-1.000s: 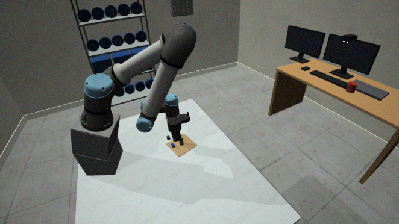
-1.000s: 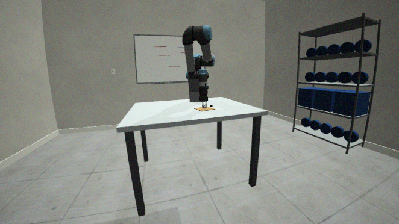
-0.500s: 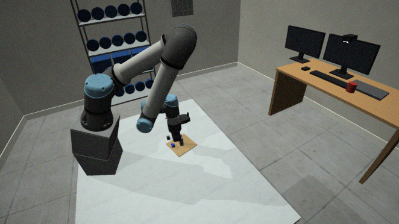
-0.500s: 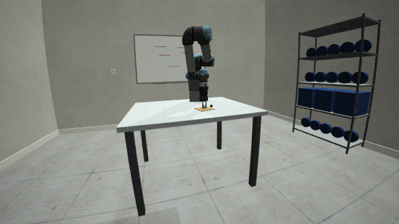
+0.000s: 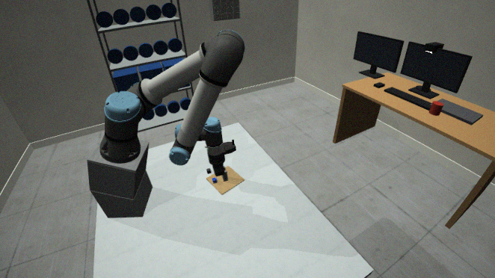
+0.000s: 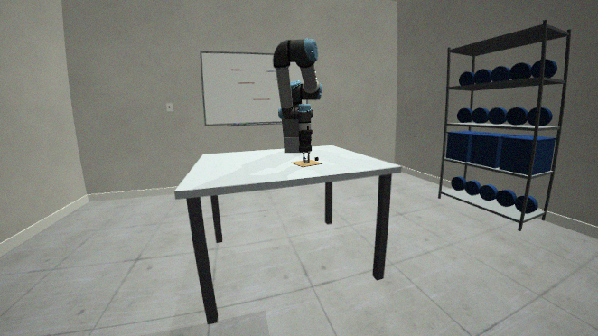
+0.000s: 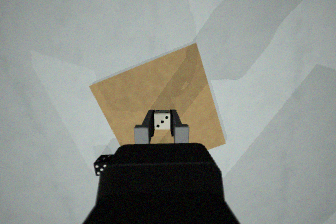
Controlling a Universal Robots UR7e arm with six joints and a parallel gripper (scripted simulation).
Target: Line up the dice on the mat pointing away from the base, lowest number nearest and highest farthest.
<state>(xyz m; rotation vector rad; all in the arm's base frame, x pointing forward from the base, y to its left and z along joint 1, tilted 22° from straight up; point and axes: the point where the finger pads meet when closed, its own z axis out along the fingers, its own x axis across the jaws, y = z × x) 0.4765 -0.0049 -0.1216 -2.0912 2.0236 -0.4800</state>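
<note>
The white die lies 1 cm below my hand. Round my hand: tan mat: 2 cm below; then black die: 7 cm behind, 8 cm to the left, 1 cm below; then blue die: 5 cm behind, 1 cm below.
</note>
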